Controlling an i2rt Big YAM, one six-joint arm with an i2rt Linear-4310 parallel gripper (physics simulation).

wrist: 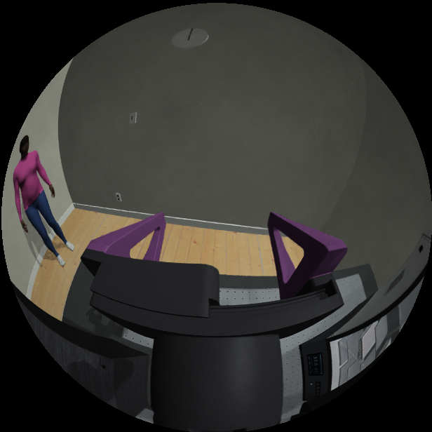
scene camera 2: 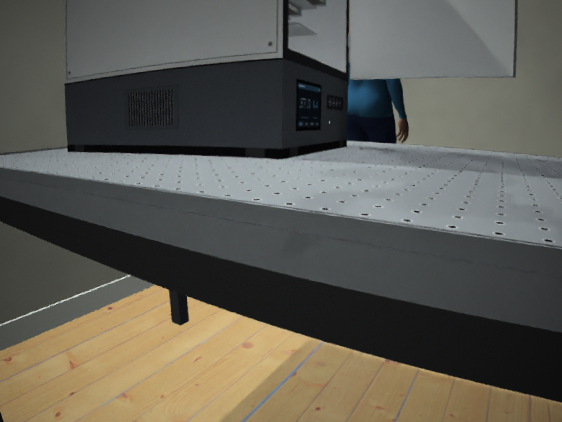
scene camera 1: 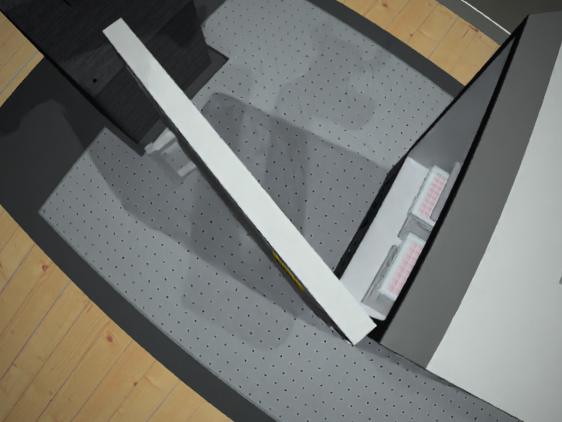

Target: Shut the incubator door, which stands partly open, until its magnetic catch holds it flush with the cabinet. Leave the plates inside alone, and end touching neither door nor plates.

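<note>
The incubator door [scene camera 1: 240, 181] [scene camera 2: 440, 45] is a white slab standing wide open, swung well away from the cabinet [scene camera 1: 515, 225] [scene camera 2: 200, 107]; it meets the cabinet at the hinge side, low in the scene camera 1 view. Two plates with pink wells, one plate [scene camera 1: 431, 196] farther back and one plate [scene camera 1: 405, 267] nearer the hinge, lie inside. My gripper [wrist: 216, 217] has purple fingers set wide apart, open and empty, pointing at the room's wall. It does not show in either scene view. The cabinet's display [wrist: 315, 364] is at the lower right of the wrist view.
The perforated table top [scene camera 1: 320, 370] [scene camera 2: 240, 185] carries the cabinet. A dark block [scene camera 1: 165, 65] stands near the door's free end, with a pale bracket [scene camera 1: 182, 160] beside it. A person in blue [scene camera 2: 372, 107] is behind the table; a person in pink [wrist: 31, 177] stands at left.
</note>
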